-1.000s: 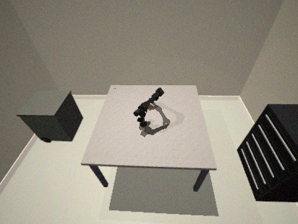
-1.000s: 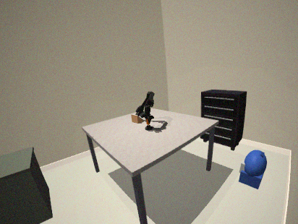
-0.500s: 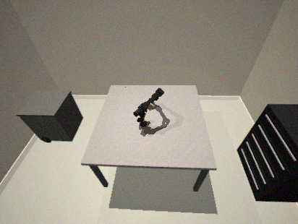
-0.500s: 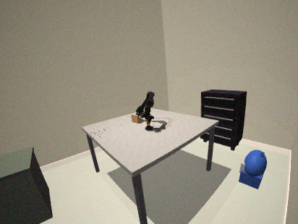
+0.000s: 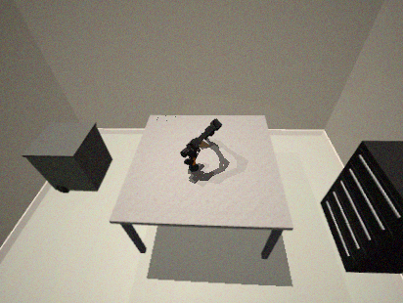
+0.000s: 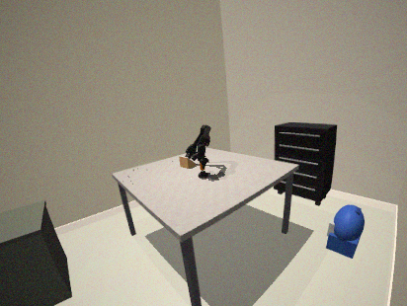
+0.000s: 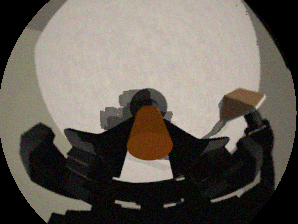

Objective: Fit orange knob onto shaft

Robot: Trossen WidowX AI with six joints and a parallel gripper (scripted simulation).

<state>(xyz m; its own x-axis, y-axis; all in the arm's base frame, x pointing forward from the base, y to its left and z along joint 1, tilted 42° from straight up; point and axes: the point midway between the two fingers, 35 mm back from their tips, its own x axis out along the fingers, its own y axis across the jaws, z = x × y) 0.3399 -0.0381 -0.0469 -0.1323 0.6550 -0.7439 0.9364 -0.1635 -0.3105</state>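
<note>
The dark round pedestal is 4 cm below my gripper tip. Round my gripper tip: orange knob 3 cm above.
</note>
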